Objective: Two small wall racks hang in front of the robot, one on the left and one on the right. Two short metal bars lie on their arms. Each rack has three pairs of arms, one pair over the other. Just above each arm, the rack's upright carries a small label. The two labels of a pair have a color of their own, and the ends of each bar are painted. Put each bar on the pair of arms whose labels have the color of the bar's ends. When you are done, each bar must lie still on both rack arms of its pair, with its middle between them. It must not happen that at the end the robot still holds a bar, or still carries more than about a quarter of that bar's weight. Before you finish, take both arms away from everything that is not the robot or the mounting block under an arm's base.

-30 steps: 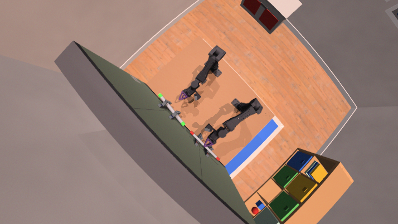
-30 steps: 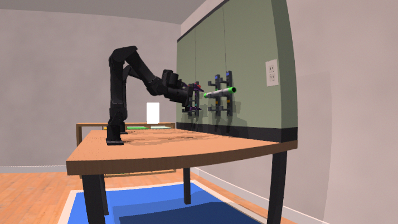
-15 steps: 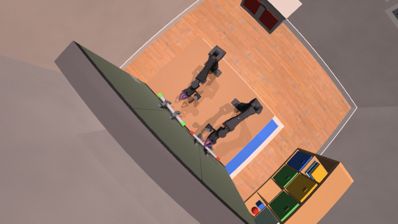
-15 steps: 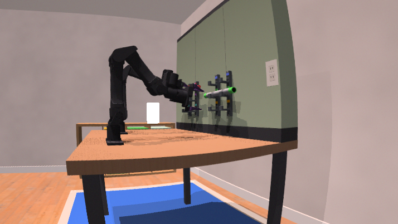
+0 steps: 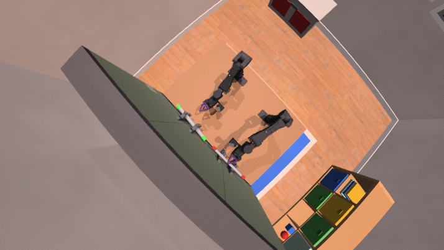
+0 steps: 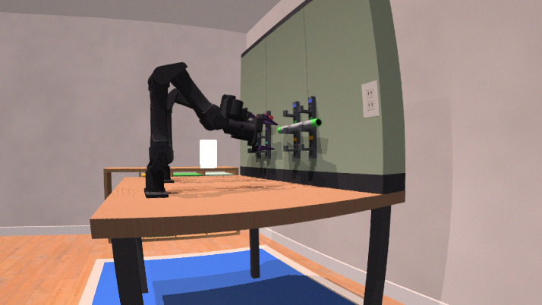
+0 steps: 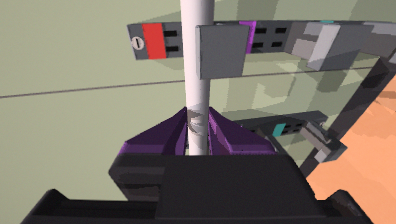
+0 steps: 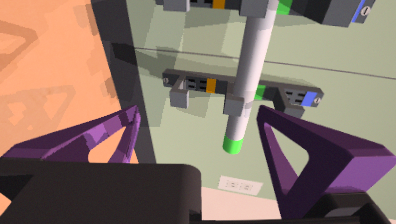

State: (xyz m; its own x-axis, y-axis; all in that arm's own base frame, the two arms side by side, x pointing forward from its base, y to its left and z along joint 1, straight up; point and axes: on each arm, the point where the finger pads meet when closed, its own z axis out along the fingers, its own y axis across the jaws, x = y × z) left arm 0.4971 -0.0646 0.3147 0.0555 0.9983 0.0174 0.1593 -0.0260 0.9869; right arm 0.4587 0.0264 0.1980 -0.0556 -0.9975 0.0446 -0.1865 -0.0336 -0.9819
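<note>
My left hand is right at the red-ended bar. The rest, counted from my left hand: black strip: 280 mm below, 210 mm to the right, 80 mm ahead; green wall panel: 200 mm to the right, 140 mm ahead, 110 mm above; green-ended bar: 390 mm to the right, 70 mm below, 60 mm ahead.
</note>
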